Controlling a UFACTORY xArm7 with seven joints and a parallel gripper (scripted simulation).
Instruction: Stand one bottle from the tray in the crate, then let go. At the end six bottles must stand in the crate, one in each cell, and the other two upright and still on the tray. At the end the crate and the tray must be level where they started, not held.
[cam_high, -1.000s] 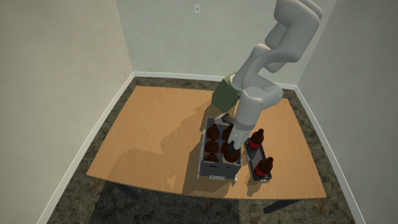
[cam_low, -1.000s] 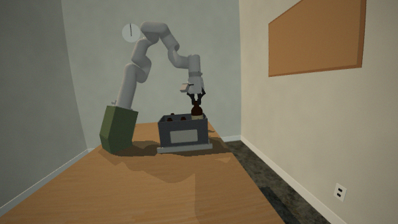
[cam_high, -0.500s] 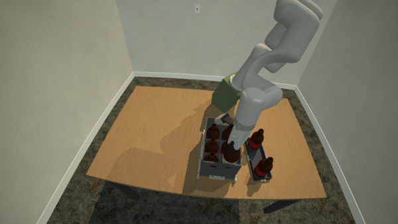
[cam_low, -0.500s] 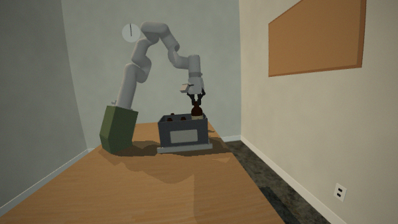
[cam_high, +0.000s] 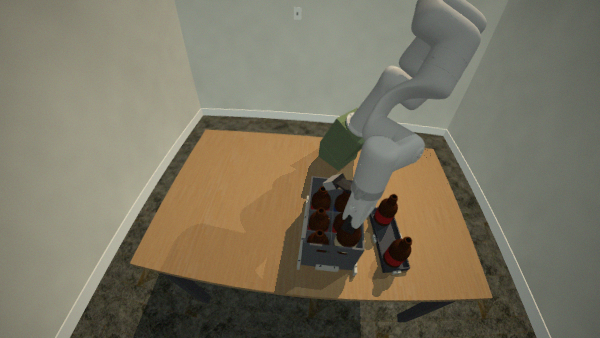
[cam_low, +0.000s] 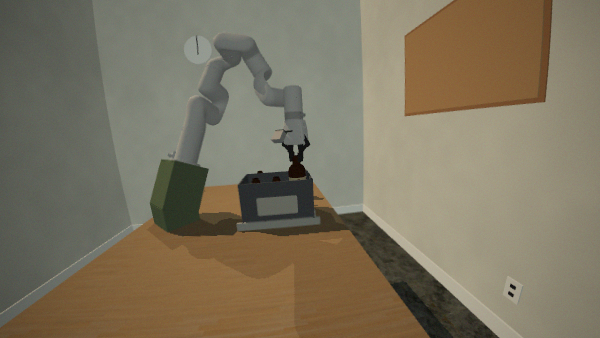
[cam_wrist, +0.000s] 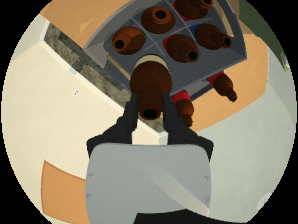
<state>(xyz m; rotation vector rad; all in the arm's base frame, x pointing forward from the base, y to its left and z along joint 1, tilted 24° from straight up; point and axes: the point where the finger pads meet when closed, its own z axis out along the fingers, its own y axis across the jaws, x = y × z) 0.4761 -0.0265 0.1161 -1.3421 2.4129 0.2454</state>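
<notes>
Now: the bottle 70 mm below my hand. From my hand the other things lie so: grey crate 80 mm behind, 50 mm to the right, 160 mm below; then narrow tray 110 mm behind, 180 mm to the left, 230 mm below.
</notes>
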